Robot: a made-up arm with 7 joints.
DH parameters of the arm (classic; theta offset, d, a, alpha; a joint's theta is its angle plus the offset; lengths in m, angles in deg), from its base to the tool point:
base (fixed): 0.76 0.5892 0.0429 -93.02
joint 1: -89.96 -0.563 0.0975 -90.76
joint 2: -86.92 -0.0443 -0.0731 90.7
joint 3: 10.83 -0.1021 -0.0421 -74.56
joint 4: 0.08 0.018 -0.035 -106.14
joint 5: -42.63 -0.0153 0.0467 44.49
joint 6: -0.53 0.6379 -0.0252 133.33
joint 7: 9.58 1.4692 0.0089 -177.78
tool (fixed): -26.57 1.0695 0 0
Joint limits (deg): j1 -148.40..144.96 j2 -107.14..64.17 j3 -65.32..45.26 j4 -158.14..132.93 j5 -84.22..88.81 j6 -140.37..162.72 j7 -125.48..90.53
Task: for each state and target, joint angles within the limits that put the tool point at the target. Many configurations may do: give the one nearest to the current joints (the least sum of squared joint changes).
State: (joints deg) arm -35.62 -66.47 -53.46 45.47 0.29 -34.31 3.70
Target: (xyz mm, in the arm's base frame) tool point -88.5 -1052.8 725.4
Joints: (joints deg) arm -45.72 -57.13 -39.02 79.47 -21.95 -39.86 4.57
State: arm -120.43 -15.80 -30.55 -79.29 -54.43 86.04 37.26
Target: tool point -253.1 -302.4 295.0
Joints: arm -148.40 29.86 -34.97 -95.09 -32.20 117.78 48.56
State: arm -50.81 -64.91 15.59 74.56 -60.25 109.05 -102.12
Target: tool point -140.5 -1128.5 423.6
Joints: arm -85.43 -21.33 23.67 66.18 -67.12 102.90 -84.32
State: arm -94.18 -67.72 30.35 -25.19 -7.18 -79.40 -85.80
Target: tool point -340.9 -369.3 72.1
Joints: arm -113.41 -68.03 39.04 -15.99 -15.23 -78.90 -84.63
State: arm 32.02 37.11 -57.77 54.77 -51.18 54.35 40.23
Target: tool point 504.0 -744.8 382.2
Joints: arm 21.00 30.04 -57.86 35.21 -45.43 65.08 37.87
